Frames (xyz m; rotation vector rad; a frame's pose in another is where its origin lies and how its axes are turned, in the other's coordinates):
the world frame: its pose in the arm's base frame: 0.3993 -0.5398 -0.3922 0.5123 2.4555 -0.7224
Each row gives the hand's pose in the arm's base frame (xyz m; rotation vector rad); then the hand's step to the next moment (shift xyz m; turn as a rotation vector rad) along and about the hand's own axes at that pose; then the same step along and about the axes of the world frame.
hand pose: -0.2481 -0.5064 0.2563 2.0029 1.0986 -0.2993
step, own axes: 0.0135 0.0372 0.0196 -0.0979 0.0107 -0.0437
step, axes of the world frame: -0.0358 0.0058 0.0252 -0.0112 -0.0835 -0.0672
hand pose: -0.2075 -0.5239 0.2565 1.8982 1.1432 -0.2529
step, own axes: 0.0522 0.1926 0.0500 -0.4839 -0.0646 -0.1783
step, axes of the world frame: -0.1926 0.0402 0.0600 0.0618 -0.4237 -0.2945
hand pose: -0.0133 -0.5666 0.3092 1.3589 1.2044 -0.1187
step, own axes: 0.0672 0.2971 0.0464 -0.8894 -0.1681 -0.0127
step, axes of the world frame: -0.2676 0.1419 -0.0567 0.0057 -0.8685 -0.2551
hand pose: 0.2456 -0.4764 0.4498 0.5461 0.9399 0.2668
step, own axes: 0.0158 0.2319 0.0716 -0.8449 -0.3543 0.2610
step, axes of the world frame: -0.1076 0.1157 -0.1849 -0.2324 -0.9235 -0.0273
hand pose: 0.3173 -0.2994 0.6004 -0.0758 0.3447 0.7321
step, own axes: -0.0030 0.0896 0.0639 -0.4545 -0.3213 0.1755
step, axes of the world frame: 0.0122 0.0137 -0.1086 -0.2353 -0.5311 0.0558
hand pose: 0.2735 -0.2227 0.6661 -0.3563 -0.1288 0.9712
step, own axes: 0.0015 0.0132 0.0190 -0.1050 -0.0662 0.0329
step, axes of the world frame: 0.0065 -0.0022 -0.0221 -0.0448 -0.1191 0.0171
